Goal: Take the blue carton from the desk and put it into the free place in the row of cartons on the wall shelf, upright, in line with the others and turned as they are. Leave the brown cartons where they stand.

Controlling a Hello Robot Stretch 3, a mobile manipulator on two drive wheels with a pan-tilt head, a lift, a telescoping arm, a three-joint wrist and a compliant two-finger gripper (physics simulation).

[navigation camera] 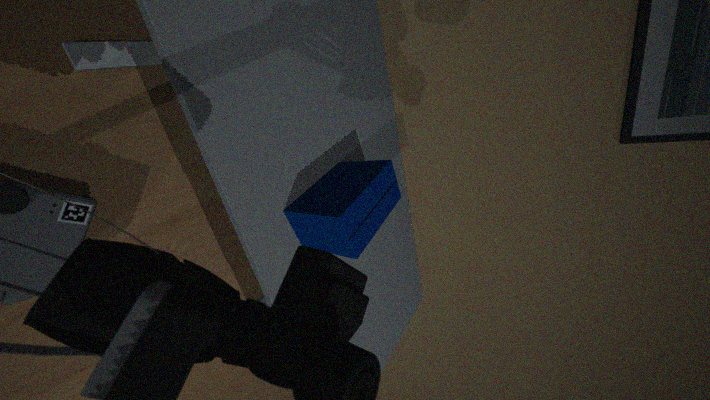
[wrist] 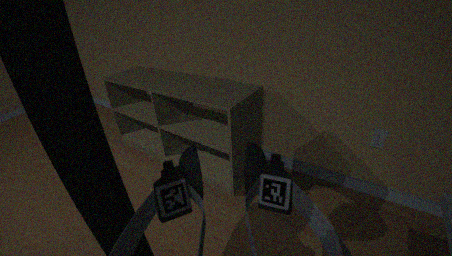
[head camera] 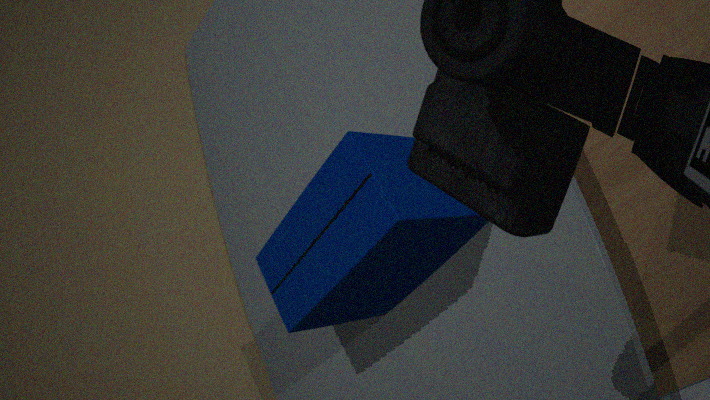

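Where they show: gripper, between the fingertips: [wrist: 222, 162]; robot's base, origin of its link: [navigation camera: 6, 197].
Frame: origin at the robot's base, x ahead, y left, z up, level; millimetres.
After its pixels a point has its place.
Observation:
The blue carton [head camera: 360, 235] {x 141, y -455, z 900 mm} [navigation camera: 325, 230] {x 84, y -436, z 841 mm} rests on the pale grey desk [head camera: 275, 75] {x -43, y -937, z 721 mm} [navigation camera: 260, 125] {x 280, y -289, z 720 mm}, turned at an angle to the desk's edges, with a thin black line along one face. The dark wrist overlaps one end of it in the head view and stands close beside that end in the navigation view. My gripper [wrist: 222, 162] {x 43, y 99, z 975 mm} is open in the wrist view, with a gap between its fingers and no carton there. Its fingertips are hard to make out in the head and navigation views. The wall shelf and the brown cartons do not show.
A low shelf unit [wrist: 200, 90] {x 232, y 1237, z 610 mm} with open compartments stands on the floor against the wall, beyond the fingers. A framed picture [navigation camera: 650, 75] {x 620, y -839, z 1440 mm} hangs on the wall beside the desk. The robot's base [navigation camera: 35, 215] {x -25, y -58, z 160 mm} stands on the wooden floor on the desk's other side.

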